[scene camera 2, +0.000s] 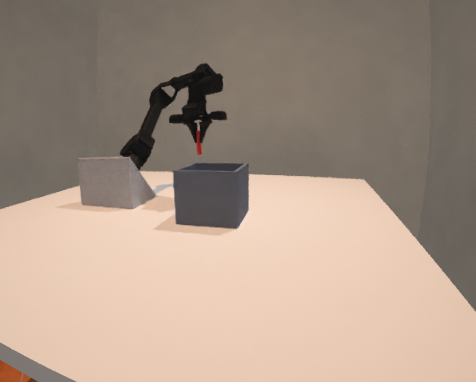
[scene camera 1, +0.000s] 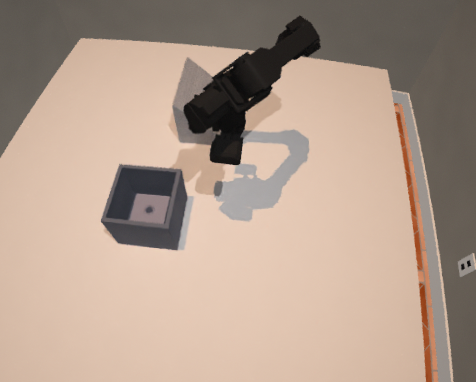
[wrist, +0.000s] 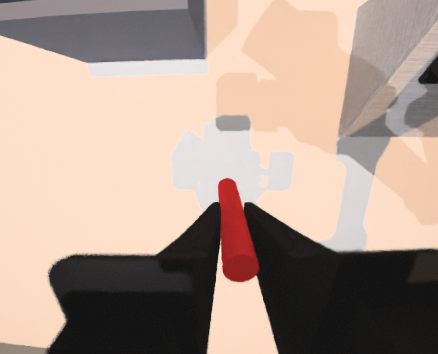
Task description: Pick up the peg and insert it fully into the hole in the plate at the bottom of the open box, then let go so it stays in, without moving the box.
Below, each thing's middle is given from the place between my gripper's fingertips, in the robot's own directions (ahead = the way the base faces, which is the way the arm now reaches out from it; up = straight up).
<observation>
Now: hand right at the red peg (wrist: 239, 262). From my hand the other things lie so: light grey plate (scene camera 1: 147, 208) (200 mm to the right, 150 mm below, 90 mm ahead); then dark blue-grey box (scene camera 1: 130, 179) (200 mm to the right, 120 mm below, 90 mm ahead).
</observation>
